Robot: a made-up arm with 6 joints.
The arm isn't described. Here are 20 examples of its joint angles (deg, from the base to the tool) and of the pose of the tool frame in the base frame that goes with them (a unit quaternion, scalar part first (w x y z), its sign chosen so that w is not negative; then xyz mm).
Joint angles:
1: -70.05 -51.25 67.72 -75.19 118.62 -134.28
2: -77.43 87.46 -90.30 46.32 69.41 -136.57
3: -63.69 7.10 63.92 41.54 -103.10 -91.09
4: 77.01 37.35 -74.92 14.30 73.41 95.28
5: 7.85 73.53 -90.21 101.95 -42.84 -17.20
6: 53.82 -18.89 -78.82 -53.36 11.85 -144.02
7: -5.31 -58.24 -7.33 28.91 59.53 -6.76
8: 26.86 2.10 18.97 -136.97 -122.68 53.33
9: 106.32 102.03 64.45 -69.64 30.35 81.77
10: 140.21 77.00 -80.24 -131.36 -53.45 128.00
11: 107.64 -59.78 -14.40 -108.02 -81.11 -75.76
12: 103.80 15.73 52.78 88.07 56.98 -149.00
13: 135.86 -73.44 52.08 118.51 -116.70 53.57
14: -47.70 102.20 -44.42 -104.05 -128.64 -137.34
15: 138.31 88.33 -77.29 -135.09 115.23 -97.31
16: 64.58 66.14 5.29 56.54 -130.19 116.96
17: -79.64 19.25 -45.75 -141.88 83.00 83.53
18: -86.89 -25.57 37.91 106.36 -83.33 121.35
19: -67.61 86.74 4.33 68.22 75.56 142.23
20: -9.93 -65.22 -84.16 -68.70 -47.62 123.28
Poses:
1: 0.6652 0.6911 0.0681 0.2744 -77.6 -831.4 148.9
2: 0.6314 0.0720 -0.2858 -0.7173 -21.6 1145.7 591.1
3: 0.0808 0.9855 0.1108 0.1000 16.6 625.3 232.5
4: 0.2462 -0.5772 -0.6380 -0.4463 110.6 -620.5 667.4
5: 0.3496 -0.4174 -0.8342 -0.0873 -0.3 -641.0 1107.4
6: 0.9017 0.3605 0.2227 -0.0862 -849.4 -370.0 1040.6
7: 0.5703 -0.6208 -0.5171 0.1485 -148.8 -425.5 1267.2
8: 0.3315 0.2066 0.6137 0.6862 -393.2 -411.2 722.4
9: 0.4752 -0.1323 0.4438 0.7481 -167.8 -725.2 458.8
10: 0.8778 -0.4553 0.1483 0.0109 -870.6 518.2 524.0
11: 0.0140 -0.7311 -0.4017 0.5513 -459.3 938.0 912.8
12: 0.3022 0.7974 0.4289 0.2982 -244.2 -468.1 20.5
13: 0.4047 0.1885 -0.4931 -0.7467 688.3 210.0 365.2
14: 0.3207 0.8602 -0.0595 0.3920 467.2 90.6 -251.1
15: 0.1049 -0.5627 0.5130 0.6397 178.3 1013.0 547.3
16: 0.5717 0.1926 0.5567 -0.5711 420.0 395.5 798.4
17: 0.6149 -0.7224 -0.2945 -0.1154 234.6 -686.9 520.5
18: 0.7628 -0.2932 0.3604 0.4498 -283.0 -198.5 1064.9
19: 0.6834 0.2870 -0.5087 0.4379 -29.6 285.3 -260.3
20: 0.5052 0.7789 0.2489 0.2760 -715.9 -618.4 668.7
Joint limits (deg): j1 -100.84..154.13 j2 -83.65..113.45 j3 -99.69..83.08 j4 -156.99..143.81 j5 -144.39..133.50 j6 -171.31..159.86
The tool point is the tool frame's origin. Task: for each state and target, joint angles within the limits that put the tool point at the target. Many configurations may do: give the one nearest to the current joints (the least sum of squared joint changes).
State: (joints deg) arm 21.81 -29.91 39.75 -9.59 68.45 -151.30
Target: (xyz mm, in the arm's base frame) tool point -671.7 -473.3 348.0
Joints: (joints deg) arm 41.73 -32.52 37.59 -5.58 107.69 -163.73
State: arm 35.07 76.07 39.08 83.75 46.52 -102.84
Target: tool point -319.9 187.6 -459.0
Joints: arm 44.75 108.71 58.92 70.39 46.34 -107.25
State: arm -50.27 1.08 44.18 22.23 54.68 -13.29
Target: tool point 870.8 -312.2 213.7
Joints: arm -29.41 28.02 54.54 45.46 79.79 -16.79
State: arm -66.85 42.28 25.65 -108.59 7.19 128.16
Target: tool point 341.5 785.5 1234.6
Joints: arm -76.07 60.80 36.69 -108.33 -1.03 130.09
